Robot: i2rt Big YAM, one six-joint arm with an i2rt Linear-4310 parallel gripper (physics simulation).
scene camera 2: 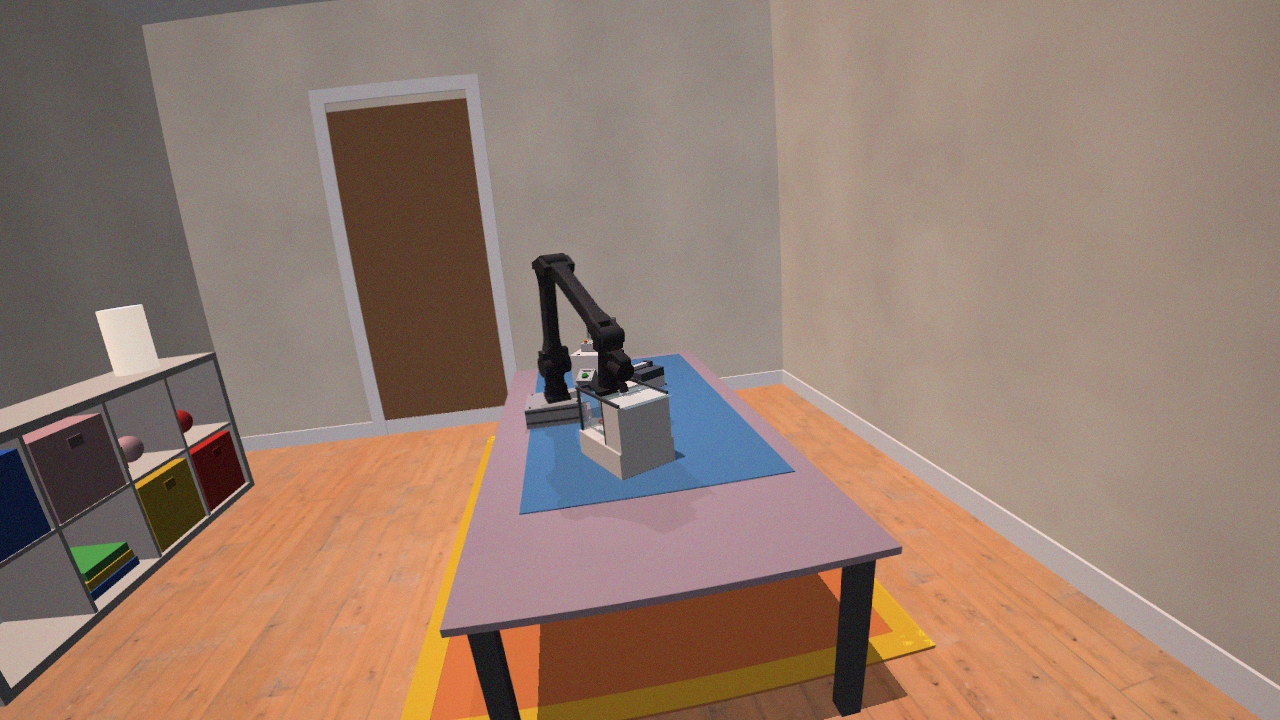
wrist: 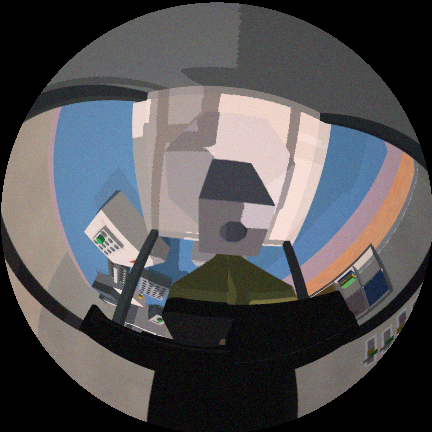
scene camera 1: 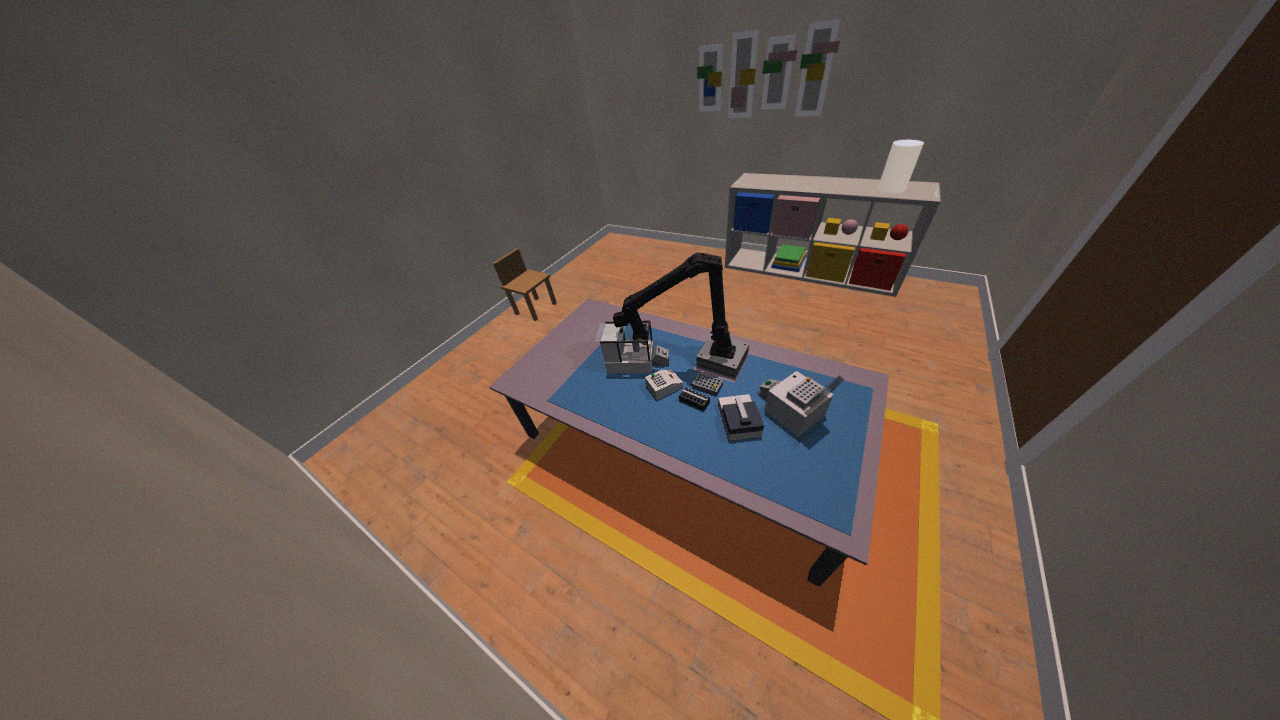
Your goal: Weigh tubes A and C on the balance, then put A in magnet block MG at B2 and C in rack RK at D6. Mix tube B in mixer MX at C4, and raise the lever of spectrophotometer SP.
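Frame: origin at the arm's base, x ahead, y left, z up, level; centimetres.
Seen in the pictures: gripper, between the fingertips: (scene camera 1: 645, 345); arm's base, origin of its link: (scene camera 2: 557, 397) (scene camera 1: 722, 351).
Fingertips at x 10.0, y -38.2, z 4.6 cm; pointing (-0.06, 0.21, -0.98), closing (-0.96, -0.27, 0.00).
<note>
Offsets run from my fingertips to a thing's top centre. "*": to the spot under its first point. Level surfaces: height alone.
The balance (scene camera 1: 617, 353) (scene camera 2: 637, 432) is a white box with a glass case at the left end of the blue mat @(dz -11.5 cm) (scene camera 1: 779, 465). My gripper (scene camera 1: 637, 343) (scene camera 2: 605, 390) (wrist: 224, 251) hangs at the balance's open side. Its olive fingers are pressed together with nothing between them. In the wrist view a grey block with a dark top and a round hole @(* dy -4.3, dx +1.2, dz +2.5 cm) (wrist: 233, 230) stands right in front of the fingertips, inside the white balance chamber @(* dy -8.9, dx +0.5, dz -3.2 cm) (wrist: 261, 137). The tubes are too small to make out in any view.
A small keypad device (scene camera 1: 662, 383) (wrist: 112, 238), a tube rack @(dy +35.1, dx +9.1, dz -8.5 cm) (scene camera 1: 706, 383), a dark block @(dy +31.5, dx +20.4, dz -6.7 cm) (scene camera 1: 693, 397), a dark-topped unit @(dy +53.0, dx +25.1, dz -1.3 cm) (scene camera 1: 740, 417) and a large white keypad instrument @(dy +71.8, dx +11.9, dz +5.5 cm) (scene camera 1: 799, 400) stand on the mat. The arm's base (scene camera 1: 722, 356) sits at the table's back edge.
</note>
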